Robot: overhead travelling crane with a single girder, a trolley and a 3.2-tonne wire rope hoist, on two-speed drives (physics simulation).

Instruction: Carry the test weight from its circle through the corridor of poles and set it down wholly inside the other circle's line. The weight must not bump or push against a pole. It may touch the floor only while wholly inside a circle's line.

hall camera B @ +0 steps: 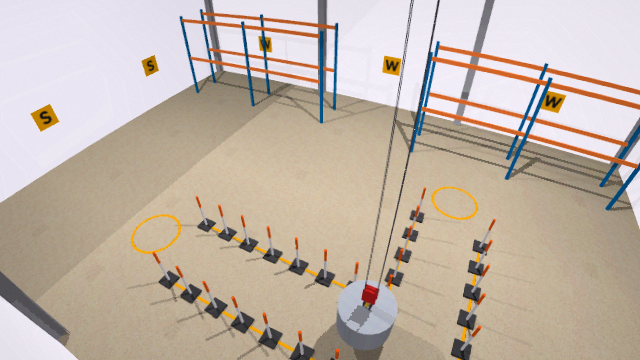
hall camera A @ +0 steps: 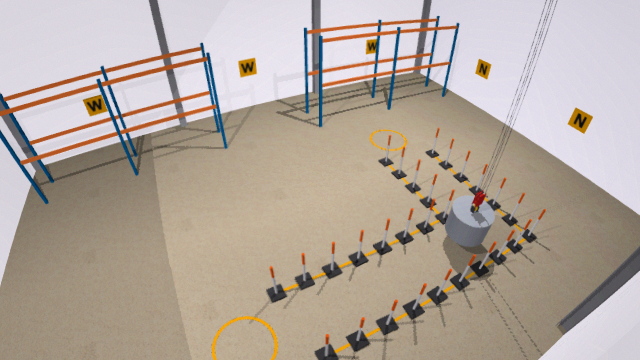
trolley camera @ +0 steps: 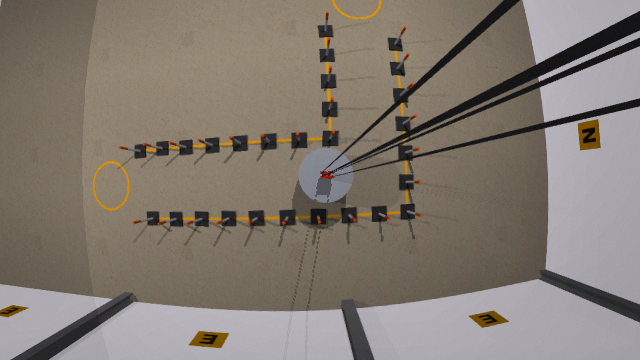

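Note:
The grey test weight (hall camera A: 467, 231) (hall camera B: 366, 327) (trolley camera: 311, 172) hangs upright above the floor at the corridor's bend, beside the inner corner pole (hall camera A: 448, 204) (trolley camera: 330, 138). Their exact gap cannot be told. The red hook block (hall camera A: 477, 202) (hall camera B: 369, 297) (trolley camera: 326, 174), my gripper, is at its top centre, shut on the weight. The ropes slant in all views. One yellow circle (hall camera A: 213, 345) (hall camera B: 180, 231) (trolley camera: 93, 185) lies beyond the long leg's end. The other circle (hall camera A: 370, 140) (hall camera B: 432, 201) (trolley camera: 357, 18) lies beyond the short leg's end. The weight hides part of the floor in hall camera B.
The long leg's outer pole row (hall camera A: 437, 295) (hall camera B: 242, 321) (trolley camera: 256, 218) runs past the weight. The short leg's outer row (hall camera A: 460, 176) (hall camera B: 471, 291) (trolley camera: 403, 123) stands on the N side. Blue and orange racks (hall camera A: 320, 82) (hall camera B: 321, 77) stand along the W wall.

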